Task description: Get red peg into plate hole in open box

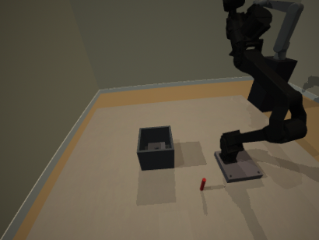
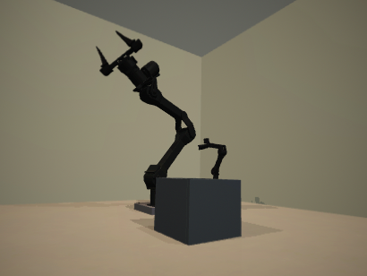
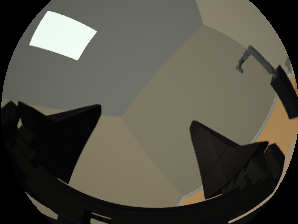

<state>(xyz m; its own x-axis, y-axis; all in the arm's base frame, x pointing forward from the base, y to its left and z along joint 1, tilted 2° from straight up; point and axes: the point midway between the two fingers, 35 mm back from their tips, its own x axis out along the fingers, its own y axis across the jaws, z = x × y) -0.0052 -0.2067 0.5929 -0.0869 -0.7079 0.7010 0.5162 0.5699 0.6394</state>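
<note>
My gripper tip is now 18 cm short of the red peg, 36 cm to the right of it and 60 cm above it. Round my gripper tip: grey plate: 34 cm ahead, 15 cm to the left, 59 cm below.
</note>
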